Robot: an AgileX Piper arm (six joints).
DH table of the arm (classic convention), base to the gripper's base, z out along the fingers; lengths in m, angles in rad. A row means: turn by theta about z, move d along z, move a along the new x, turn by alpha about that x. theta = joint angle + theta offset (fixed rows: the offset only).
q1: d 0.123  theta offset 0  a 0  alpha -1.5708
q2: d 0  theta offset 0.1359  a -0.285  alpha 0
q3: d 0  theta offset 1.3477  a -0.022  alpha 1.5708
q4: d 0.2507  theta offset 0  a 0  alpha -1.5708
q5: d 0  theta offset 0  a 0  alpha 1.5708
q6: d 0.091  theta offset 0  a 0  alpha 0
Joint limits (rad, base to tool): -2.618..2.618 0..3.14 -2.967..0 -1.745..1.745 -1.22..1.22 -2.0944..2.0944
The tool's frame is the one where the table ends.
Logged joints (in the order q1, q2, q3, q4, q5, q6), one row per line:
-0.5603 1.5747 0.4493 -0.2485 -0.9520 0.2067
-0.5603 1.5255 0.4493 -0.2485 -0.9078 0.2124
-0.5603 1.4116 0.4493 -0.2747 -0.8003 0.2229
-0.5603 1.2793 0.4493 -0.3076 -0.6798 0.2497
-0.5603 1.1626 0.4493 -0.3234 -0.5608 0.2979
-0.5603 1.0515 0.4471 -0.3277 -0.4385 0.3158
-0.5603 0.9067 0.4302 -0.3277 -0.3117 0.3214
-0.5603 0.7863 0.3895 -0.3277 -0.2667 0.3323
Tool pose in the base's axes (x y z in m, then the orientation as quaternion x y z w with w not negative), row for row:
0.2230 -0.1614 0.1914 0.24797 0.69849 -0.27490 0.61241
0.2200 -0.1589 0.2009 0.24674 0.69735 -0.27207 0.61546
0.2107 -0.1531 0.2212 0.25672 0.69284 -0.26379 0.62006
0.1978 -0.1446 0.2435 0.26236 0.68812 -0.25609 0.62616
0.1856 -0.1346 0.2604 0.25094 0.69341 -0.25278 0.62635
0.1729 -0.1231 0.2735 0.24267 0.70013 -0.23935 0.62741
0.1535 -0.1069 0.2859 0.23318 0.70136 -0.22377 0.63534
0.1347 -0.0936 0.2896 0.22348 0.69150 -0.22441 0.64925
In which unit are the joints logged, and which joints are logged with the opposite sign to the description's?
The joints are logged in radians. Opposite sign: q3, q4, q6.
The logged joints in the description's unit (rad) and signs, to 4 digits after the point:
-0.5603 1.5747 -0.4493 0.2485 -0.9520 -0.2067
-0.5603 1.5255 -0.4493 0.2485 -0.9078 -0.2124
-0.5603 1.4116 -0.4493 0.2747 -0.8003 -0.2229
-0.5603 1.2793 -0.4493 0.3076 -0.6798 -0.2497
-0.5603 1.1626 -0.4493 0.3234 -0.5608 -0.2979
-0.5603 1.0515 -0.4471 0.3277 -0.4385 -0.3158
-0.5603 0.9067 -0.4302 0.3277 -0.3117 -0.3214
-0.5603 0.7863 -0.3895 0.3277 -0.2667 -0.3323

